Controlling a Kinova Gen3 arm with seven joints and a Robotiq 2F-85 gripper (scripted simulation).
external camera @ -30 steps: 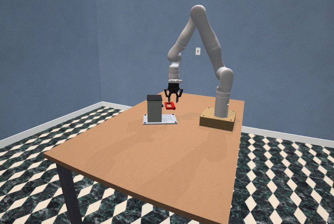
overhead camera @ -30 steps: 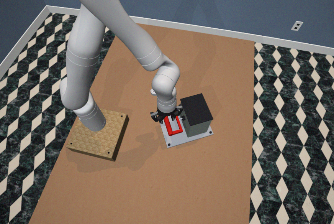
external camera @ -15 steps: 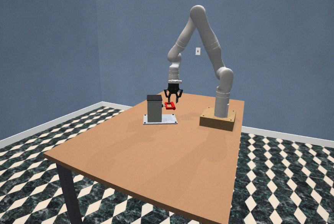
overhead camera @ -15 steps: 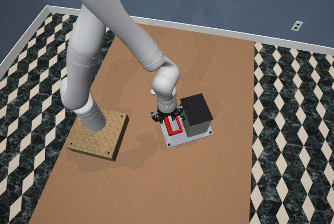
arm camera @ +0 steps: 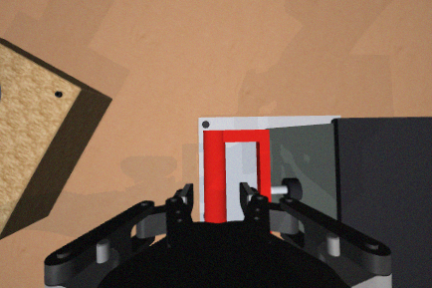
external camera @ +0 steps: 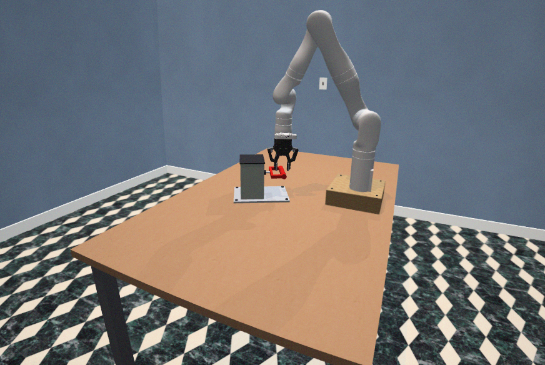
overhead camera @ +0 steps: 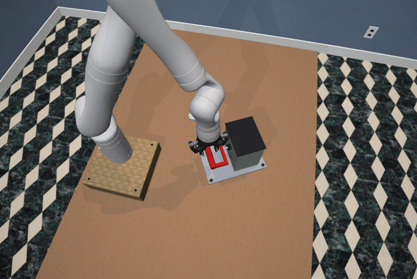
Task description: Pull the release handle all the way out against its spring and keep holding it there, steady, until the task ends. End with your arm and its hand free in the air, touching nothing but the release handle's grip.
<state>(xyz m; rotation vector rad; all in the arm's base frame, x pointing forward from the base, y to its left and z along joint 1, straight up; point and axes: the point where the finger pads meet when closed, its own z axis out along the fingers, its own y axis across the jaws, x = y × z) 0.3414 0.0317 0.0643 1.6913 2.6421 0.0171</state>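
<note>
Right now my hand is 130 mm above the light grey baseplate, 90 mm short of it and 40 mm to the right of it.
</note>
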